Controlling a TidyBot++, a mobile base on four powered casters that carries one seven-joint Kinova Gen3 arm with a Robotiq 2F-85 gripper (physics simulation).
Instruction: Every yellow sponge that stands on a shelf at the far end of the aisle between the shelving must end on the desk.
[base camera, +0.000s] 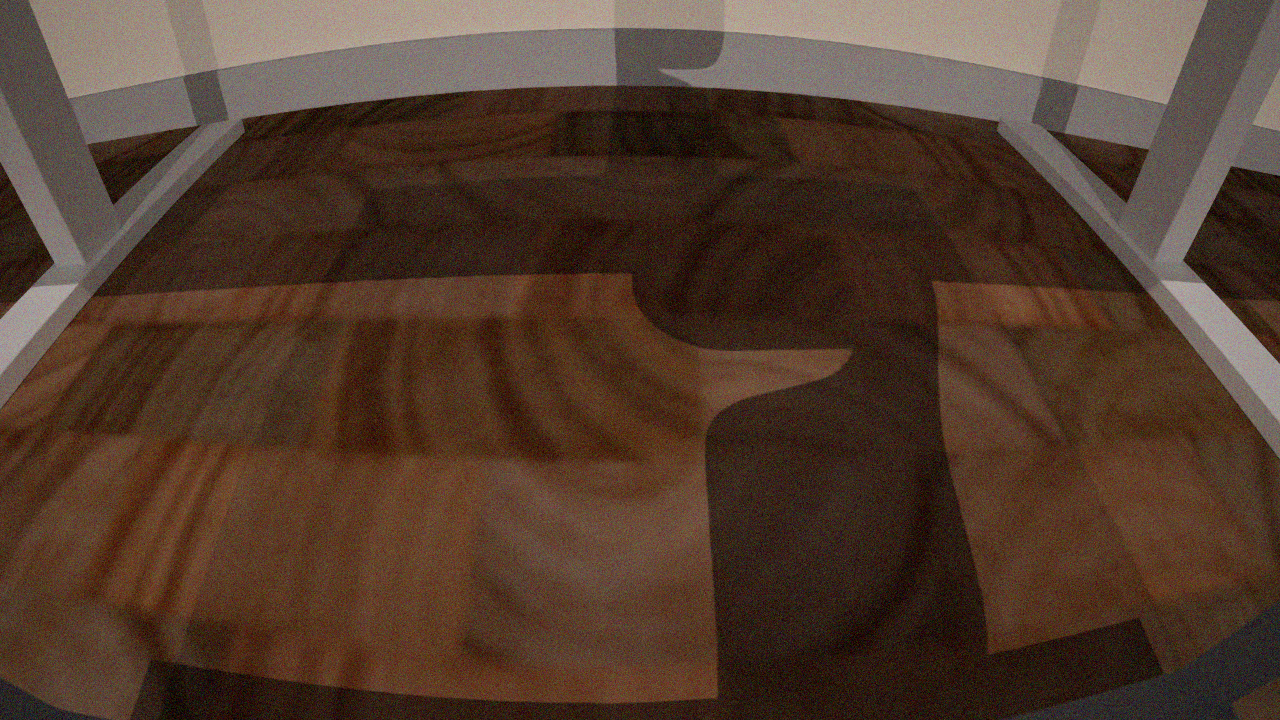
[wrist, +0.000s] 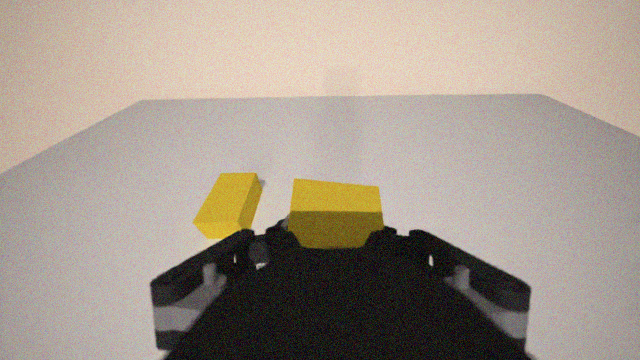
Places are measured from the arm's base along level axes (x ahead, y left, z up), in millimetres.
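Pixels of known places: gripper, between the fingertips: (wrist: 328, 224).
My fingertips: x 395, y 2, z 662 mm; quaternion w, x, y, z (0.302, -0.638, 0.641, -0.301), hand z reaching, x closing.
Observation:
Behind a point stands the place of what it marks.
My gripper (wrist: 328, 224) @(x 395, y 2, z 662 mm) is shut on a yellow sponge (wrist: 336, 210) @(x 376, y -3, z 708 mm), which sticks out beyond the fingertips, over the desk top. Another yellow sponge (wrist: 227, 200) @(x 476, y 152, z 598 mm) lies on the light grey desk (wrist: 340, 130) @(x 760, y -37, z 553 mm) in the wrist view, to the left of the held sponge and apart from it. Whether the held sponge touches the desk top is hidden by the fingers. In the base camera view, the desk's grey legs (base camera: 58, 143) @(x 652, y 586, z -242 mm) (base camera: 1194, 134) @(x 612, y -608, z -222 mm) stand on the left and the right. The shelf at the end of the aisle does not show in these views.
A pale wall (wrist: 320, 45) @(x 1062, y 18, z 705 mm) (base camera: 501, 13) @(x 1066, y 150, z -278 mm) with a grey baseboard (base camera: 501, 62) @(x 1053, y 152, z -353 mm) stands behind the desk. The desk's foot bars (base camera: 170, 188) @(x 785, y 568, z -375 mm) (base camera: 1074, 183) run along the wooden floor (base camera: 358, 519) @(x 328, y 161, z -397 mm) on both sides. Shadows of the arm fall across the floor.

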